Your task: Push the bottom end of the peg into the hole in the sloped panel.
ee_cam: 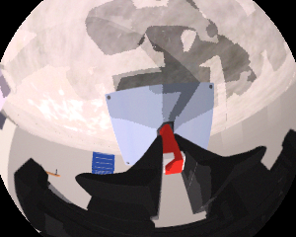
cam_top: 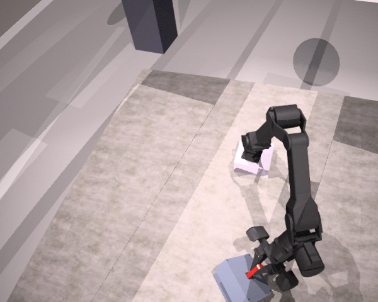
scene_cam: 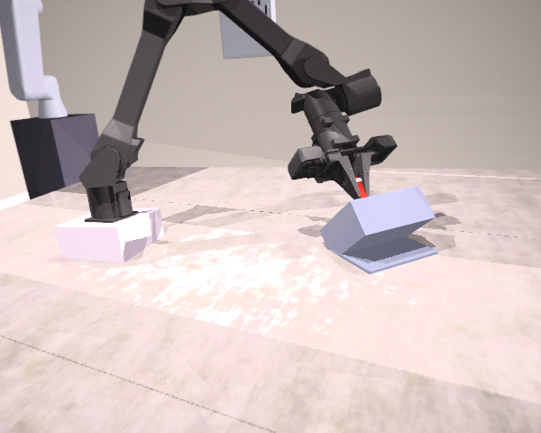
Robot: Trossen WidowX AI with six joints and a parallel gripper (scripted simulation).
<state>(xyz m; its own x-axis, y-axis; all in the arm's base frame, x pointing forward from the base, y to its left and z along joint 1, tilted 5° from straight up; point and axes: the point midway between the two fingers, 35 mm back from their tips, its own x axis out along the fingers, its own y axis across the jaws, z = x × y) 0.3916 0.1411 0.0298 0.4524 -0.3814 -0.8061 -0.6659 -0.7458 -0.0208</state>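
Right now my gripper tip is 10 mm past the red peg, 10 mm to the right of it and 10 mm below it. From my gripper tip the other things lie so: grey-blue sloped panel 20 mm ahead, 20 mm to the right, 30 mm below.
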